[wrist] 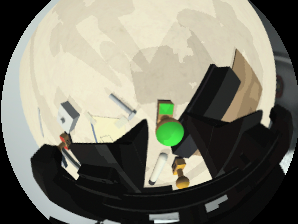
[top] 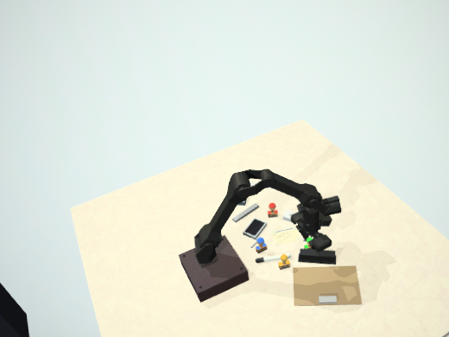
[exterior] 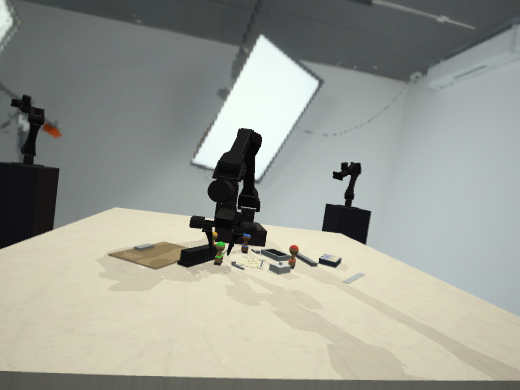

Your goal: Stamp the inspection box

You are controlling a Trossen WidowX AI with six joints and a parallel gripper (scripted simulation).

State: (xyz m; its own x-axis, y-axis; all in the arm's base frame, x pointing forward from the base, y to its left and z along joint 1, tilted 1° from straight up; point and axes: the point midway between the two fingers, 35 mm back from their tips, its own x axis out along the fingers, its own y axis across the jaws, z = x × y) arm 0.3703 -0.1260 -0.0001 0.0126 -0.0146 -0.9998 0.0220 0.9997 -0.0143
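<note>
The green-knobbed stamp lies 1 cm below my gripper tip. The rest, counted from my gripper tip: black box (1 cm behind, 5 cm to the right, 1 cm below); pale card (4 cm behind, 11 cm to the left, 3 cm below); yellow-knobbed stamp (13 cm behind, 2 cm to the right, 1 cm below).
</note>
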